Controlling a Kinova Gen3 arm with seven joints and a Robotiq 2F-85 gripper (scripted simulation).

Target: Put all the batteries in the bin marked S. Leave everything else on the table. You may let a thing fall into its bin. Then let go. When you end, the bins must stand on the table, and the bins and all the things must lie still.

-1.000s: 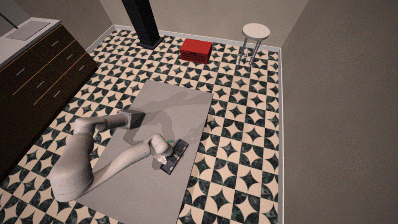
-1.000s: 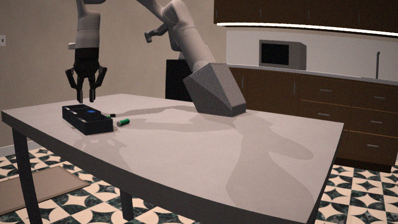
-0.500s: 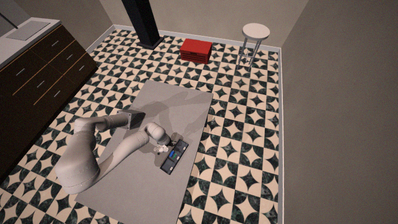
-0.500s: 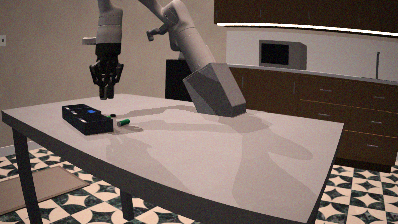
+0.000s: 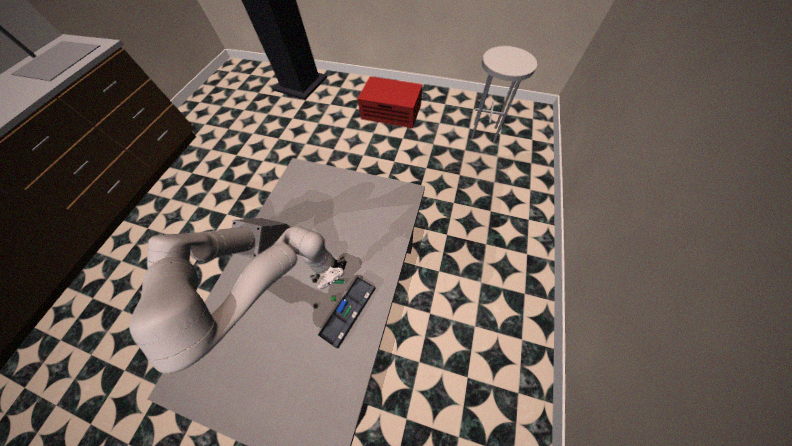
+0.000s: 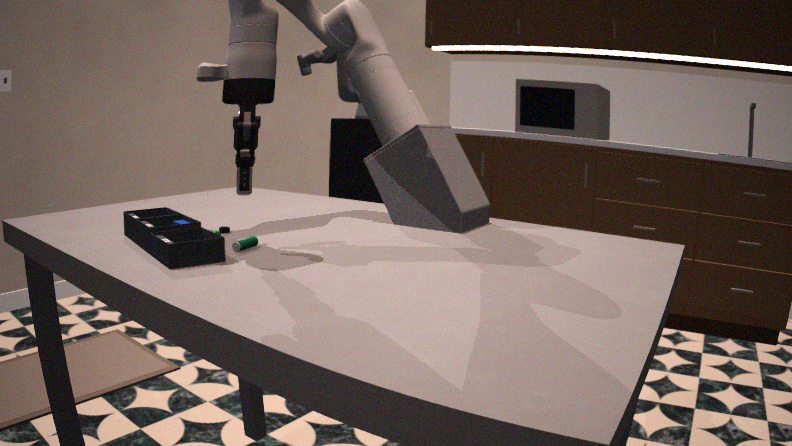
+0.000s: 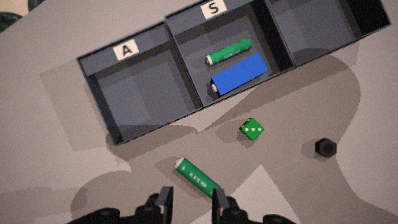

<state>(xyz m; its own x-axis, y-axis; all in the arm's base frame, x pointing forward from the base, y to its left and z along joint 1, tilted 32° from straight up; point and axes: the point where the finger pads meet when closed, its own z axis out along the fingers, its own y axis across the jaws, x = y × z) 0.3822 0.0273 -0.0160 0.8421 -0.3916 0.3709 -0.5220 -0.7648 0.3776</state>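
My gripper is now 9 cm above the green battery. Also, from my hand: bin row: 9 cm ahead, 8 cm to the right, 8 cm below; then blue 9V battery: 6 cm ahead, 7 cm to the right, 8 cm below; then green die: 1 cm ahead, 7 cm to the right, 9 cm below.
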